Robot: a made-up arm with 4 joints.
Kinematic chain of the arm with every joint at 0, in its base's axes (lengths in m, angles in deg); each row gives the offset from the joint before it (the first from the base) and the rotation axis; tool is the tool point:
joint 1: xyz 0 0 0.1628 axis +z
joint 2: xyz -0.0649 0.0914 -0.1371 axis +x
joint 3: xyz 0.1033 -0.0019 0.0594 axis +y
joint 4: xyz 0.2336 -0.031 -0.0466 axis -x
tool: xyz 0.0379 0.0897 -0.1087
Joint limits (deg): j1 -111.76..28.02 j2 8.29..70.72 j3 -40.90..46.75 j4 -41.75..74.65
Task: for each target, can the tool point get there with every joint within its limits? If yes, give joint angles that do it. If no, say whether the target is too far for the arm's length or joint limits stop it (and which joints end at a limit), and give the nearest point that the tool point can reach.
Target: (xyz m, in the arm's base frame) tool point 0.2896 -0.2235 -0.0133
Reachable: yes | joints -66.02 19.39 -5.08 -4.34
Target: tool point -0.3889 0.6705 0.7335
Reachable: no: too far | nearest point -0.0099 0.3519 0.0534 | short by 0.841 m
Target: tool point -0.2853 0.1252 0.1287
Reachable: no: joint limits stop it (at a limit: joint 1, joint 2, joint 3) | nearest point -0.0647 0.3530 -0.0066 | short by 0.345 m
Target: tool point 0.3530 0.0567 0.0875
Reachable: yes | joints -20.12 54.11 -1.25 -29.71
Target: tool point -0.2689 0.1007 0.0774
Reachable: no: joint limits stop it (at a limit: joint 1, joint 2, joint 3) | nearest point -0.0731 0.3503 -0.0269 | short by 0.334 m
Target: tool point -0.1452 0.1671 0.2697
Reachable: no: joint limits stop it (at a limit: joint 1, joint 2, joint 3) | nearest point -0.0016 0.3506 0.0583 | short by 0.315 m
